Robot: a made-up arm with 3 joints. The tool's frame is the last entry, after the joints. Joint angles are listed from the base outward. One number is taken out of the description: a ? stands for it. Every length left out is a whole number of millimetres.
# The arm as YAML. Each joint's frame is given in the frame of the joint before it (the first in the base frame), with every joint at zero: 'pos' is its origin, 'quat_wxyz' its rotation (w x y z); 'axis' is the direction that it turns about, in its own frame. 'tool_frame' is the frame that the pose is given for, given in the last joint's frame.
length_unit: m
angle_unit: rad
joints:
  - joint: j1
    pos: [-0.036, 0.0, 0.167]
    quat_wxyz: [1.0, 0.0, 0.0, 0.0]
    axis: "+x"
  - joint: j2
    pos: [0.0, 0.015, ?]
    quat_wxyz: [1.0, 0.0, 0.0, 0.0]
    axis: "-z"
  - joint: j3
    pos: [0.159, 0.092, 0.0]
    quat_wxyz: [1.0, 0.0, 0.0, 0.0]
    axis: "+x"
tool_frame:
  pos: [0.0, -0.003, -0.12]
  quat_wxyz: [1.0, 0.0, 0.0, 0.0]
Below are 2 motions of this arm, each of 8 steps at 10 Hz.
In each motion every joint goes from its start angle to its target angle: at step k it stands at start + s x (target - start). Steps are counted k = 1, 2, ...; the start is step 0. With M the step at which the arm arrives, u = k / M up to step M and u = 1 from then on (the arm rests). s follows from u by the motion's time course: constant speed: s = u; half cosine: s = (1 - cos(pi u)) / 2; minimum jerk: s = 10 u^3 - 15 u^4 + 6 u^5.
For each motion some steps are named. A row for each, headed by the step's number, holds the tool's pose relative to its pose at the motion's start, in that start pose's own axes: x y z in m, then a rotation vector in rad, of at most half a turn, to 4 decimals.
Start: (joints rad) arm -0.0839 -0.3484 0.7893
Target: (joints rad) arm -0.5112 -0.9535 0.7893
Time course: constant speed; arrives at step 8
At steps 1, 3, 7, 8:
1: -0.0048 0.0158 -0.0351 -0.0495 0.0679 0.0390
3: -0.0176 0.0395 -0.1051 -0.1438 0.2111 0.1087
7: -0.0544 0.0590 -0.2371 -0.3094 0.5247 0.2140
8: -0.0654 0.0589 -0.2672 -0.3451 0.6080 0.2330

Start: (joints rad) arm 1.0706 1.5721 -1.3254
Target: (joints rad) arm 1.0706 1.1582 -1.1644
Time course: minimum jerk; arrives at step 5
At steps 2, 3, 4, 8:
2: 0.0017 0.0112 0.0204 0.0510 -0.1266 0.0352
3: -0.0003 0.0242 0.0442 0.1092 -0.2700 0.0836
4: -0.0044 0.0332 0.0610 0.1497 -0.3703 0.1232
8: -0.0056 0.0352 0.0647 0.1587 -0.3925 0.1327

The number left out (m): 0.581
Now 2 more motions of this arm.
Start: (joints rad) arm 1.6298 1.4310 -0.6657
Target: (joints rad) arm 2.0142 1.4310 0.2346
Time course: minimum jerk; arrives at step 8
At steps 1, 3, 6, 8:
1: 0.0030 0.0019 -0.0010 0.0153 0.0048 0.0037
3: 0.0487 0.0347 -0.0147 0.2623 0.0900 0.0542
6: 0.1470 0.1147 -0.0332 0.8471 0.3397 0.0912
8: 0.1630 0.1272 -0.0349 0.9426 0.3861 0.0845

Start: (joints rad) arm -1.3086 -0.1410 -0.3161
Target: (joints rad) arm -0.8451 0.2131 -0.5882
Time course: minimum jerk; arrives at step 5
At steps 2, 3, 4, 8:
2: -0.0061 -0.0945 -0.0227 0.0604 0.0278 -0.1093
3: -0.0181 -0.1959 -0.0692 0.1322 0.0891 -0.2217
4: -0.0295 -0.2607 -0.1144 0.1845 0.1503 -0.2896
8: -0.0323 -0.2741 -0.1257 0.1962 0.1658 -0.3031

